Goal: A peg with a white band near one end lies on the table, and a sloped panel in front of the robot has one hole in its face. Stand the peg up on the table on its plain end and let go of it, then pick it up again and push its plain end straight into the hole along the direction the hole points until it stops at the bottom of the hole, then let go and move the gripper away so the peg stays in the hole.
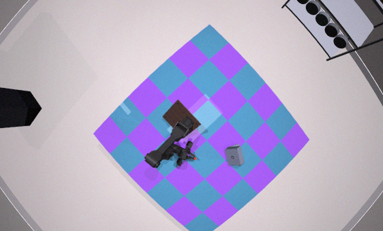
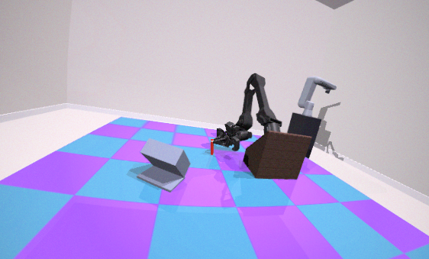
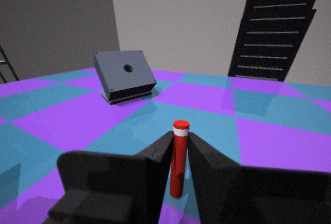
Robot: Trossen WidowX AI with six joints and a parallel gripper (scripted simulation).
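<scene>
The red peg lies 10 mm below my gripper tip. From my gripper tip the other things lie so: grey sloped panel: 200 mm ahead, 210 mm to the left.
</scene>
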